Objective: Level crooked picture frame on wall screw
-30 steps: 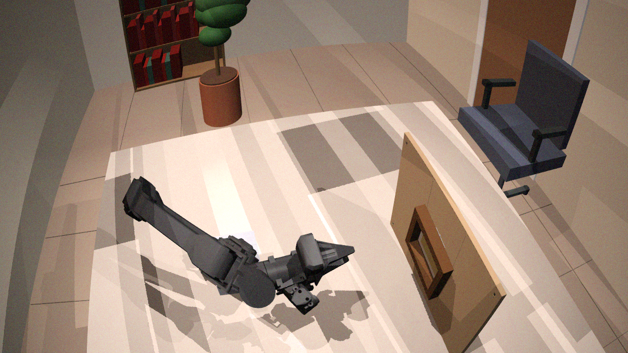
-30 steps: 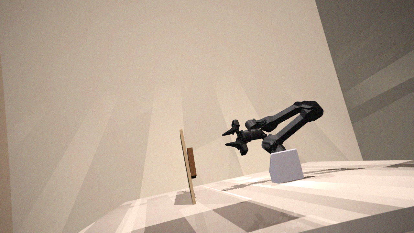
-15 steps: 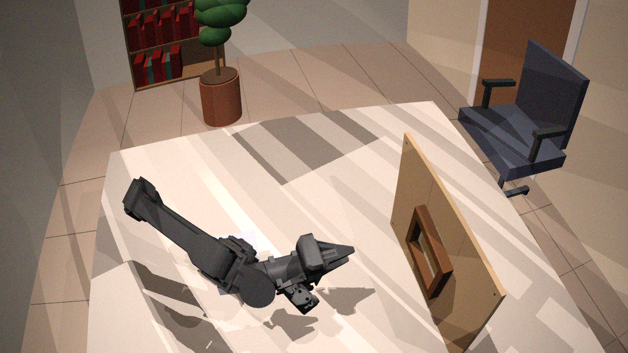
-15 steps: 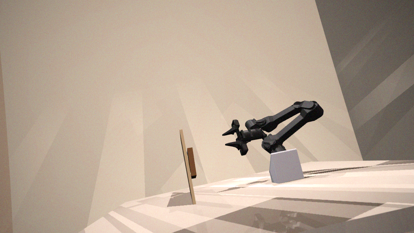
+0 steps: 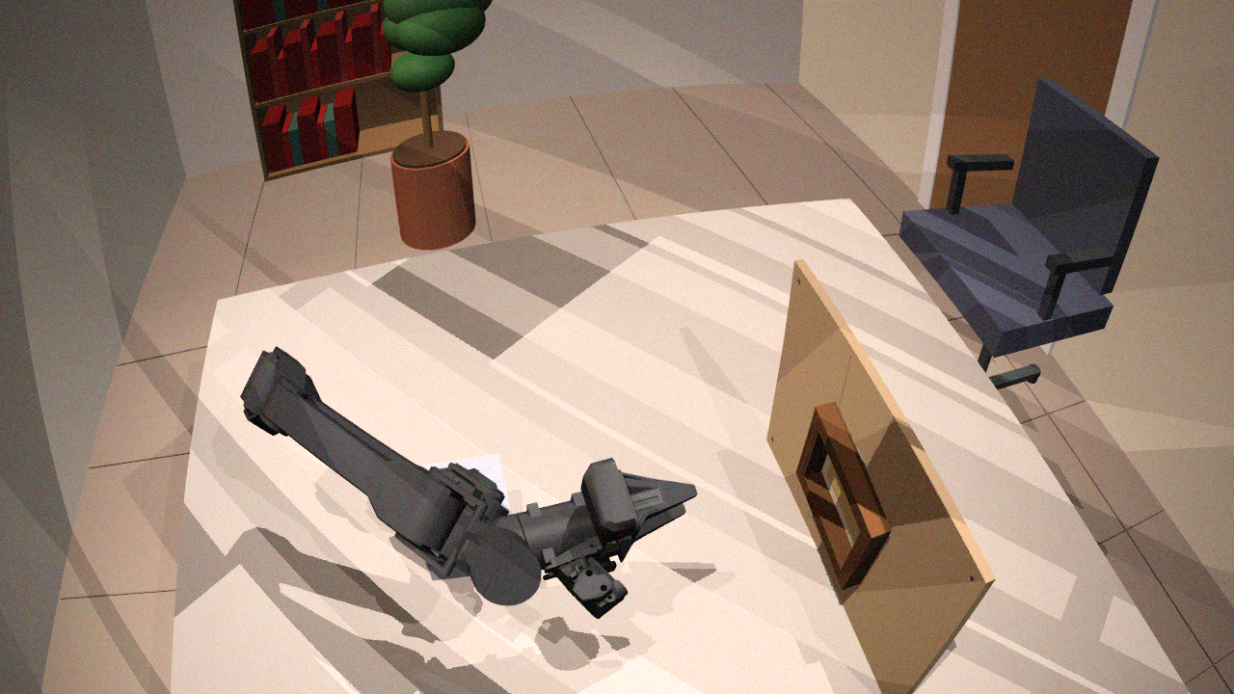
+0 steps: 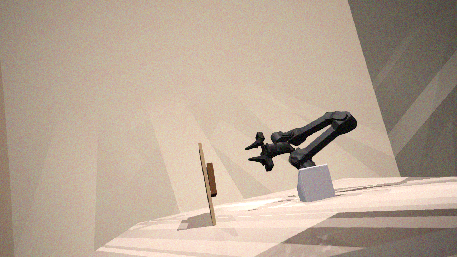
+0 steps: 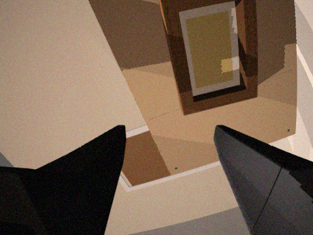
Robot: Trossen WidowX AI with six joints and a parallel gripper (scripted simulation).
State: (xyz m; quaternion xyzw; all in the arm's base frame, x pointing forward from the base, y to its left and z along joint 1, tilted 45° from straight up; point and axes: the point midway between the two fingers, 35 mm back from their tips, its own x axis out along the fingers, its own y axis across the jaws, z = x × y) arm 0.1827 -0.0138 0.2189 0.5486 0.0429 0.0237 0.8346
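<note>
My gripper tip is 19 cm short of the picture frame, 9 cm above it and 1 cm to the right of it. From my gripper tip the other things lie so: board wall (20 cm ahead, 9 cm below, 2 cm to the left).
</note>
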